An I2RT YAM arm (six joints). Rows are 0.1 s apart.
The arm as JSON. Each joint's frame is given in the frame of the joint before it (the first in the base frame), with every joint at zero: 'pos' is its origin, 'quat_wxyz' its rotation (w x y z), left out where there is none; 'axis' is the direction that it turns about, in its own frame. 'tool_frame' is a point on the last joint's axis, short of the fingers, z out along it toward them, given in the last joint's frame.
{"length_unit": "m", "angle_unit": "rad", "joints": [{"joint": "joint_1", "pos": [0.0, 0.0, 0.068], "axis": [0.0, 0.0, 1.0]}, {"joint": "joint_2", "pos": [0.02, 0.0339, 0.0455], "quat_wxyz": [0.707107, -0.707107, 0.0, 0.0], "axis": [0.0, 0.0, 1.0]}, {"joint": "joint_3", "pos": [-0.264, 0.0, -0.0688], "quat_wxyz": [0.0, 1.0, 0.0, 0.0], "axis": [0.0, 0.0, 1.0]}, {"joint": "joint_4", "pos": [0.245, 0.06, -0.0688], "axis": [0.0, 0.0, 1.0]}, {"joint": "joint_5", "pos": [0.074, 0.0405, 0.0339], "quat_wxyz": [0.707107, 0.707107, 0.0, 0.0], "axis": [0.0, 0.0, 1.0]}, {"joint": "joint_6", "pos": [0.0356, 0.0, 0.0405], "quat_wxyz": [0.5, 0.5, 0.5, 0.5], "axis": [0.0, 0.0, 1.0]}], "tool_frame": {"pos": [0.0, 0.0, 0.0], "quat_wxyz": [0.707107, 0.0, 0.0, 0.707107]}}
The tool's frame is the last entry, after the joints.
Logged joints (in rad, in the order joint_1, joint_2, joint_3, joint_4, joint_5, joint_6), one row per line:
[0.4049, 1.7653, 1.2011, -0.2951, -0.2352, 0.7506]
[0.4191, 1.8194, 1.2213, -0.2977, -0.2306, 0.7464]
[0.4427, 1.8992, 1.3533, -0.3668, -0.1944, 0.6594]
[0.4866, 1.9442, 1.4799, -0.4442, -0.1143, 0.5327]
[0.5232, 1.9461, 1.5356, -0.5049, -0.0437, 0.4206]
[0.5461, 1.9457, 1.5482, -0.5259, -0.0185, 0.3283]
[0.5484, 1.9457, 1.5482, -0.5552, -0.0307, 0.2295]
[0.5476, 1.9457, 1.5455, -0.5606, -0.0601, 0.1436]
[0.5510, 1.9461, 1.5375, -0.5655, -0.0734, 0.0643]
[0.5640, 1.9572, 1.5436, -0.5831, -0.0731, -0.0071]
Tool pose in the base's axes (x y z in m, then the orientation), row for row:
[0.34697, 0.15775, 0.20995, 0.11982, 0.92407, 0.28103, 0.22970]
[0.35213, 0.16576, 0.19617, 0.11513, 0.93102, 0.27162, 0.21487]
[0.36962, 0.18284, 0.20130, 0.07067, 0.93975, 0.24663, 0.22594]
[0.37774, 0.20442, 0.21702, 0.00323, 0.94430, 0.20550, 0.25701]
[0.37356, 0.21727, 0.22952, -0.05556, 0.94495, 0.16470, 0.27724]
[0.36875, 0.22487, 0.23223, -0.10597, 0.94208, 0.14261, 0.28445]
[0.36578, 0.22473, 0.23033, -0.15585, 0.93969, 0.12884, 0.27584]
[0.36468, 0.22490, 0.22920, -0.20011, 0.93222, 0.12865, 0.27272]
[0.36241, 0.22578, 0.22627, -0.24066, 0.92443, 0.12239, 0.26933]
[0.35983, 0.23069, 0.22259, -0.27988, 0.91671, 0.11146, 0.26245]
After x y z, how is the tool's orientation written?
As a quaternion, x y z w.
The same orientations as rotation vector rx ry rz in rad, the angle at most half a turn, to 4 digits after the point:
[0.3297, 2.5427, 0.7733]
[0.3193, 2.5820, 0.7533]
[0.1948, 2.5910, 0.6800]
[0.0088, 2.5618, 0.5575]
[-0.1492, 2.5372, 0.4422]
[-0.2835, 2.5203, 0.3815]
[-0.4188, 2.5249, 0.3462]
[-0.5385, 2.5088, 0.3462]
[-0.6488, 2.4921, 0.3299]
[-0.7572, 2.4800, 0.3015]

